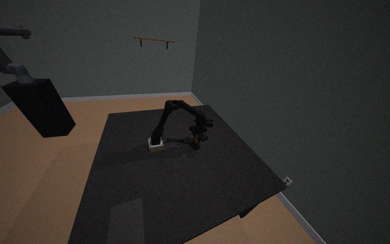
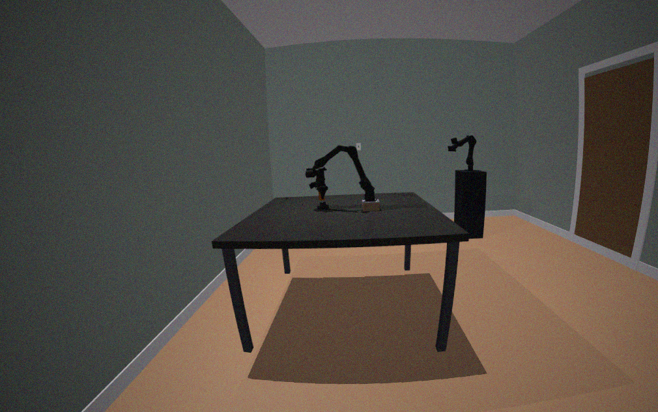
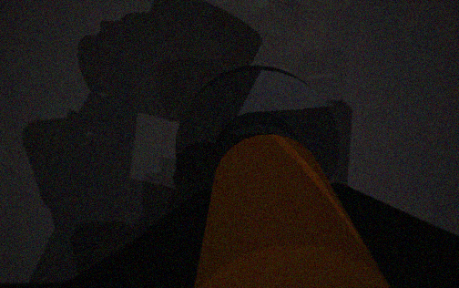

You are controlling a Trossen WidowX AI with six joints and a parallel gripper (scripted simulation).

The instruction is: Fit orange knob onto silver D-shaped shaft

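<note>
My gripper tip is now 3 cm below the orange knob. The rest, counted from my gripper tip: dark round pedestal: 4 cm below.
</note>
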